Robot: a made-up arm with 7 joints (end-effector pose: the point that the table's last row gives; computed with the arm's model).
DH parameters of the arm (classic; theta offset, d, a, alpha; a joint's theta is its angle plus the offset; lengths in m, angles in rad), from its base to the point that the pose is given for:
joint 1: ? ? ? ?
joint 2: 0 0 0 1.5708
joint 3: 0 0.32 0.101 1.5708
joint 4: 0 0 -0.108 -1.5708
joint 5: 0 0.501 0 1.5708
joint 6: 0 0 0.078 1.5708
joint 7: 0 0 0 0
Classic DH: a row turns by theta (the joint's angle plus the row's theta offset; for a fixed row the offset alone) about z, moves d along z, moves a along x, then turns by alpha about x.
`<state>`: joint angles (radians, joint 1 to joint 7).
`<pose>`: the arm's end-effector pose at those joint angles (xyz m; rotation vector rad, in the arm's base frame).
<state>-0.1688 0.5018 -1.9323 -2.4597 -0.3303 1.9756 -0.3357</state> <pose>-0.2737 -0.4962 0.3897 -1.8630 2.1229 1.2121</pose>
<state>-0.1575 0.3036 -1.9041 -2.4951 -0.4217 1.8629 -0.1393</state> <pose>-0.2619 -0.4880 0.3230 -1.6973 2.0886 1.1752</pose>
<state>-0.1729 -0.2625 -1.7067 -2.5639 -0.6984 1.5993 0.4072</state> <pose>-0.1242 -0.4905 0.2120 -1.6163 1.9695 1.2631</pose>
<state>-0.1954 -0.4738 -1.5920 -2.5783 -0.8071 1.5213 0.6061</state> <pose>-0.0579 -0.4972 0.2242 -1.7043 2.0291 1.2589</pose>
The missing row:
joint 1: 0 0.331 0 -1.5708
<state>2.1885 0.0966 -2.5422 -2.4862 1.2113 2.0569 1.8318</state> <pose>0.5007 -0.2233 0.3182 -0.1747 2.4587 1.0643</pose>
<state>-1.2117 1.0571 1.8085 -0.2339 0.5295 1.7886 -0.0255</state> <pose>0.3822 -0.6930 0.7946 -0.9860 0.1173 -1.2488</pose>
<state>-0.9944 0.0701 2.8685 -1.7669 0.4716 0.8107 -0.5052</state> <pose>-0.2091 0.6050 0.6456 0.7588 2.5087 -1.3979</pose>
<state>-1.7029 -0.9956 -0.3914 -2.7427 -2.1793 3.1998 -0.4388</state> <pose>-0.1122 -0.2727 0.5634 1.7855 0.4332 -0.6615</pose>
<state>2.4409 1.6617 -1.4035 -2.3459 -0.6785 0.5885 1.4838</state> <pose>0.3598 0.3891 0.2849 -0.0876 -1.1406 1.0394</pose>
